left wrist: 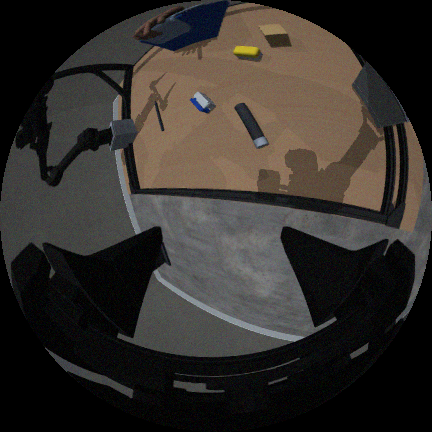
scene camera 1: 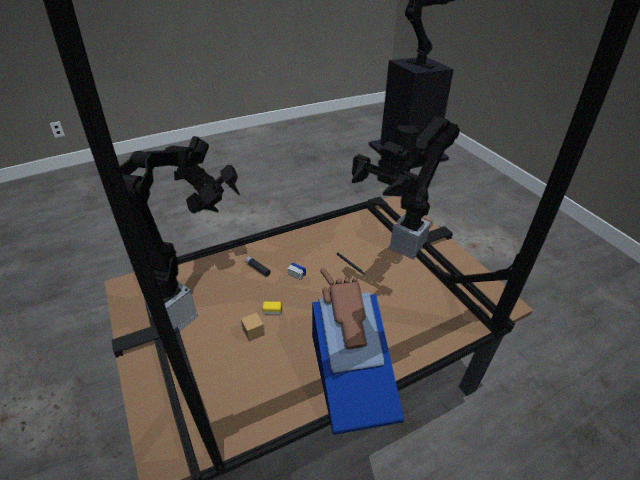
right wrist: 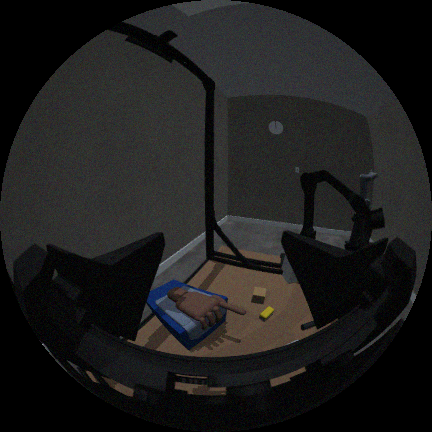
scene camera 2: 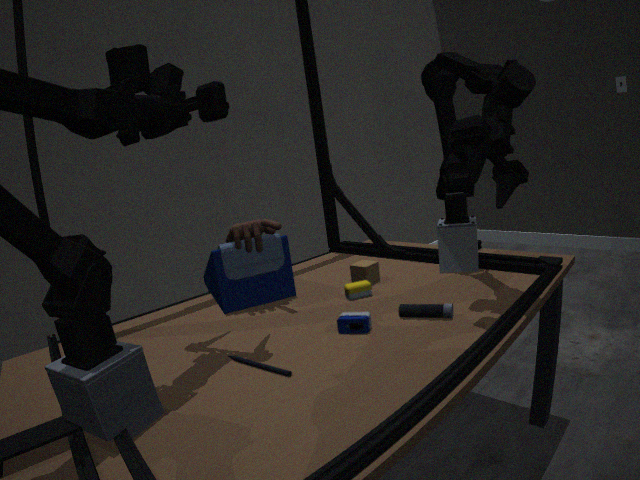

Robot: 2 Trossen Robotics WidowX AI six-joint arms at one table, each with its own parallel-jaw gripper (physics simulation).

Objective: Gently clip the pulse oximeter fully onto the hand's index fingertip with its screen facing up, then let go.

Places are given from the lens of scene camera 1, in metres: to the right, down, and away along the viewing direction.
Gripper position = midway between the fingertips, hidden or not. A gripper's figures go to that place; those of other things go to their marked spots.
left gripper [scene camera 1: 228, 202]: -0.30, -0.12, 1.35
right gripper [scene camera 1: 367, 187]: 0.12, -0.13, 1.03
